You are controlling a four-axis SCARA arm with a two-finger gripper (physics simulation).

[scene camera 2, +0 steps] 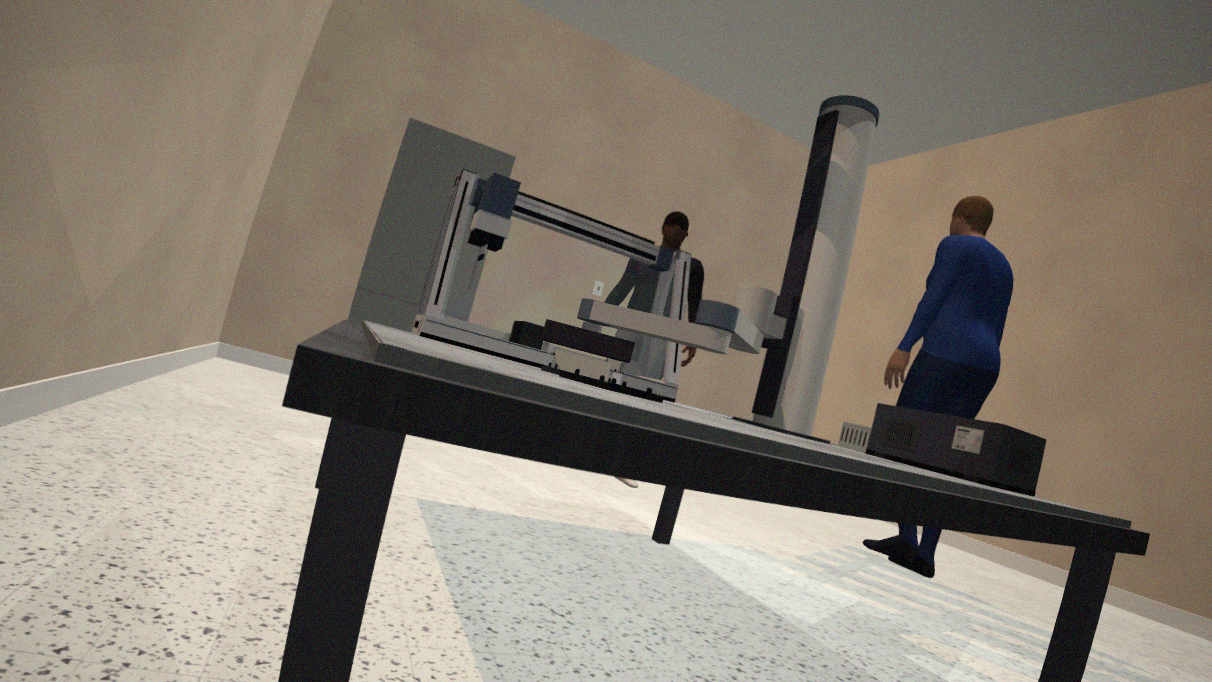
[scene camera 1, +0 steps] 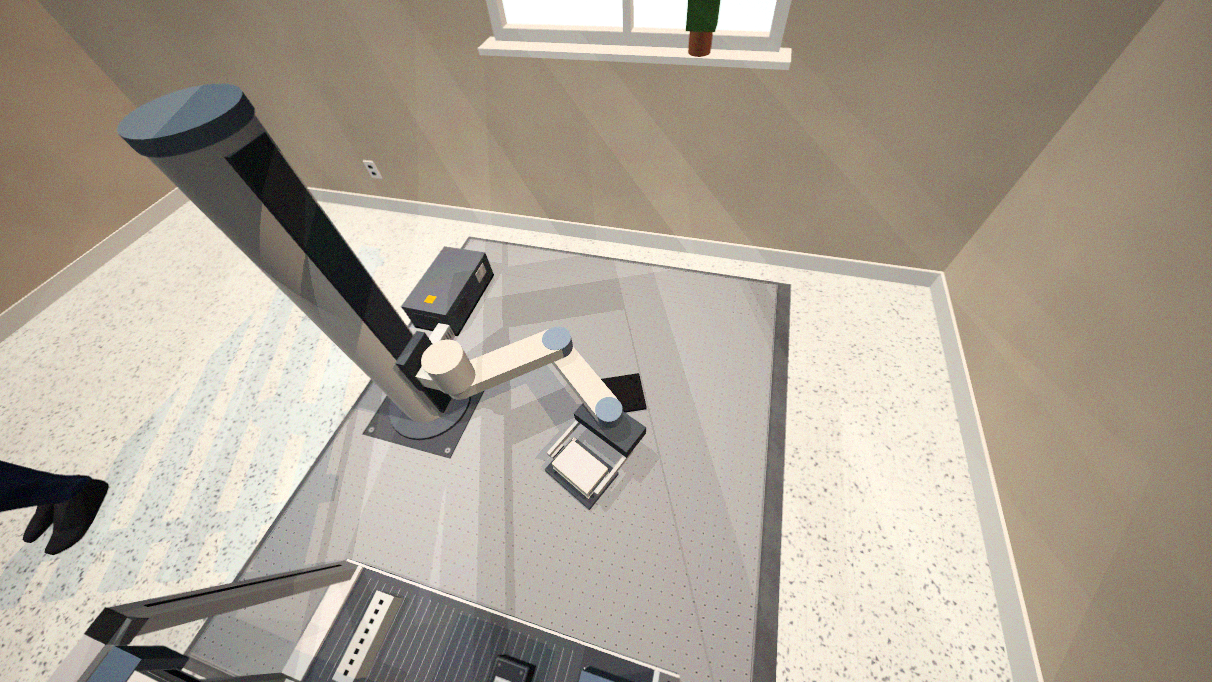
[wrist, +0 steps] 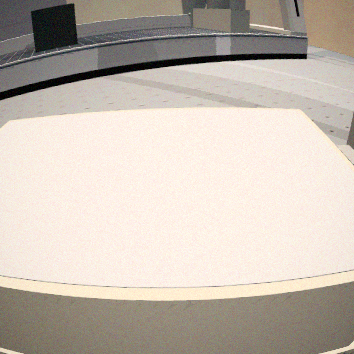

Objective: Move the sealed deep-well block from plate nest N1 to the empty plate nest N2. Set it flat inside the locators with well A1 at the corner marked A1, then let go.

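Frame: origin at the arm's base, x down, y left, z ahead, level; centimetres.
Seen in the pictures: gripper, between the fingertips: (scene camera 1: 571, 474) (wrist: 150, 132); arm's base, origin of its link: (scene camera 1: 432, 403).
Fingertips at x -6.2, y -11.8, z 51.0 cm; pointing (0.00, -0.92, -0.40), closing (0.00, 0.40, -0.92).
Note:
Offsets run from my fingertips to a thing's top centre. "*": to the spot under its first point. Level surfaces: height alone.
The sealed deep-well block @(dx -0.5, dy +2.4, dz +1.4 cm) (scene camera 1: 580, 467) (wrist: 175, 200), with a pale cream top, sits in its dark plate nest N1 @(* dx +3.7, dy -4.8, dz +6.0 cm) (scene camera 1: 589, 502) and looks flat. The block's top fills much of the wrist view. My gripper (scene camera 1: 576, 473) (scene camera 2: 583, 366) is open and low, with one finger along each of two opposite sides of the block. Any gap between fingers and block is too small to judge. The empty plate nest N2 @(dx +2.7, dy +27.5, dz +4.5 cm) (scene camera 1: 628, 393) is a black plate behind the gripper body, partly hidden by the arm in scene camera 1. The corner mark A1 cannot be made out.
A gantry machine's ribbed deck @(dx +0.1 cm) (scene camera 1: 453, 637) stands at the near side of the table in scene camera 1, with a dark box @(* dx -7.0, dy -40.9, dz +2.2 cm) (scene camera 1: 511, 669) (wrist: 55, 27) on it. A dark controller box (scene camera 1: 449, 284) (scene camera 2: 957, 445) stands near the arm's column (scene camera 1: 313, 279) (scene camera 2: 817, 271).

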